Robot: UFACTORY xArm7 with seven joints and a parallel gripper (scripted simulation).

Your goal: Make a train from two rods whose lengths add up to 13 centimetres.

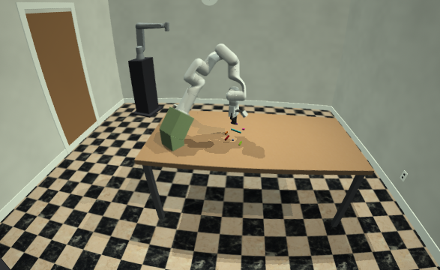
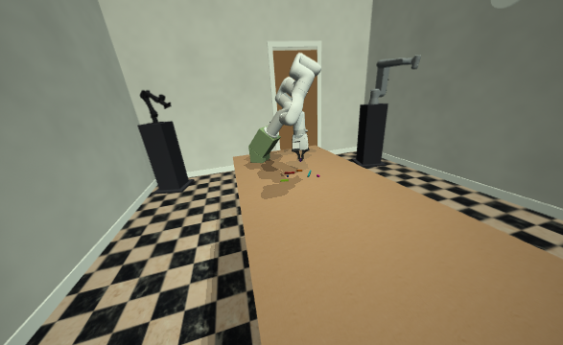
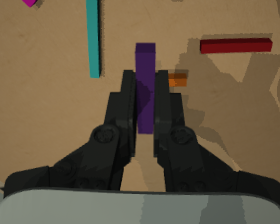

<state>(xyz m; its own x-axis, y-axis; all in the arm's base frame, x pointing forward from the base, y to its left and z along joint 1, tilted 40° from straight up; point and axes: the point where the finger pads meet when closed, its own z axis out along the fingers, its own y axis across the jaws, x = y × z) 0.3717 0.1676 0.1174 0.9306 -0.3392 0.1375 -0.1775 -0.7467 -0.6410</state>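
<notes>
My gripper is now 50 mm to the right of the turquoise rod and 120 mm above it. Round my hand: red rod (30 mm behind, 80 mm to the right, 120 mm below); then orange rod (60 mm behind, 10 mm to the right, 120 mm below); then purple rod (20 mm below).
</notes>
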